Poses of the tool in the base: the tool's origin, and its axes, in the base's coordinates. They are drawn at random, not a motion.
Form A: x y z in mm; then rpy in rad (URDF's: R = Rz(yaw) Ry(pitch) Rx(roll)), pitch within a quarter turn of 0, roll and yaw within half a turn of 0.
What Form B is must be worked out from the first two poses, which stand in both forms.
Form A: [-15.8 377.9 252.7 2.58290 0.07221 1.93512]
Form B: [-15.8 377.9 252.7 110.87 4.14 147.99]
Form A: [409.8 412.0 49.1 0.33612 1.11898 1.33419]
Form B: [409.8 412.0 49.1 76.44 64.11 19.26]
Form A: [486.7 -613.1 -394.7 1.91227 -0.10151 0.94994]
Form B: [486.7 -613.1 -394.7 54.43 -5.82 109.57]
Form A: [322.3 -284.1 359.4 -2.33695 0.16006 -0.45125]
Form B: [322.3 -284.1 359.4 -25.85 9.17 -133.90]
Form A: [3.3 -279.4 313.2 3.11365 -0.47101 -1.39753]
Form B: [3.3 -279.4 313.2 -80.07 -26.99 178.40]
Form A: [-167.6 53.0 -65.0 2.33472 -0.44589 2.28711]
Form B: [-167.6 53.0 -65.0 131.04 -25.55 133.77]
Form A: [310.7 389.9 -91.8 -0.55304 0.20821 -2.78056]
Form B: [310.7 389.9 -91.8 -159.31 11.93 -31.69]
